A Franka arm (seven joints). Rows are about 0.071 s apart.
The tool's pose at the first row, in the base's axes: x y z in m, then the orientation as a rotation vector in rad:
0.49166, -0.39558, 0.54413, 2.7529, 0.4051, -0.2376
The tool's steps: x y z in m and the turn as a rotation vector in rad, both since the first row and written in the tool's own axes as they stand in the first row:
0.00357, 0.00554, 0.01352, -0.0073, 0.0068, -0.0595
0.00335, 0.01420, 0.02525, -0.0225, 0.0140, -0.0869
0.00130, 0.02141, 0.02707, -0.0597, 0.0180, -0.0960
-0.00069, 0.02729, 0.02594, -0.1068, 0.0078, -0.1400
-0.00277, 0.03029, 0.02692, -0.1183, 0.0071, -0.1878
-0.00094, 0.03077, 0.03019, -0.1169, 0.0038, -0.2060
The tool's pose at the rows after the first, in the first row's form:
0.49520, -0.40455, 0.53259, 2.7379, 0.4892, -0.2412
0.49632, -0.41663, 0.52449, 2.7195, 0.5286, -0.2341
0.49639, -0.42427, 0.52550, 2.6821, 0.5411, -0.2212
0.49644, -0.42965, 0.52881, 2.6246, 0.5960, -0.2331
0.49528, -0.43321, 0.52928, 2.6019, 0.6591, -0.2423
0.49679, -0.43437, 0.52602, 2.5979, 0.6826, -0.2513

